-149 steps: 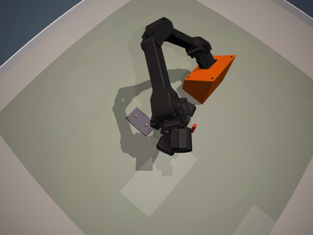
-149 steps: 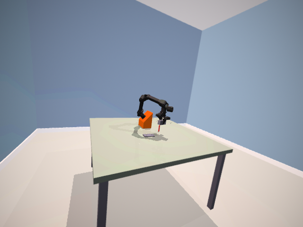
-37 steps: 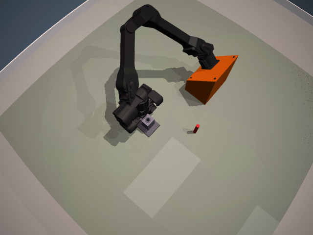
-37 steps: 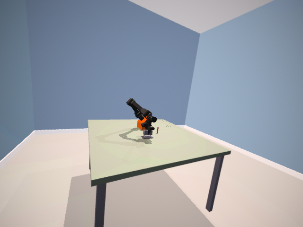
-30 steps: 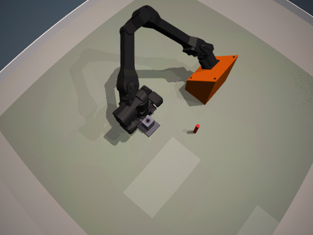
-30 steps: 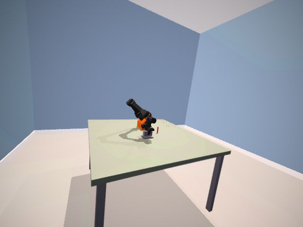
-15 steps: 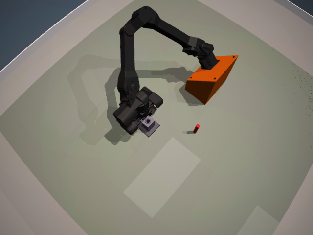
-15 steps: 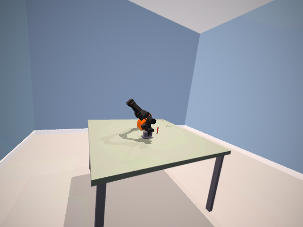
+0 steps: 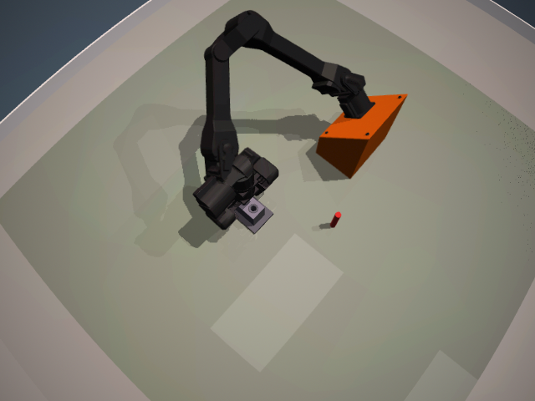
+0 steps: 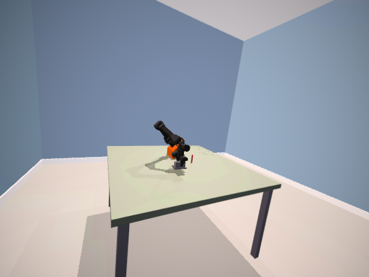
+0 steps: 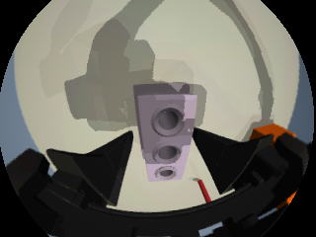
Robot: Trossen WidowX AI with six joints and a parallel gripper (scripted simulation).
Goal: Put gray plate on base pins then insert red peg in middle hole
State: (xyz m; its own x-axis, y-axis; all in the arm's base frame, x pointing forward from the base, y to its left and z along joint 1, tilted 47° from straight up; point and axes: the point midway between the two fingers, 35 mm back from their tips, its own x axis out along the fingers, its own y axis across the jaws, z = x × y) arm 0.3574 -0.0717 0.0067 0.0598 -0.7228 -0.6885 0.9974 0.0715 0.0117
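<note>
The base lies 20 mm below my gripper tip. The rest, counted from my gripper tip: gray plate 20 mm above; then red peg 190 mm to the left, 120 mm behind, 20 mm above.
</note>
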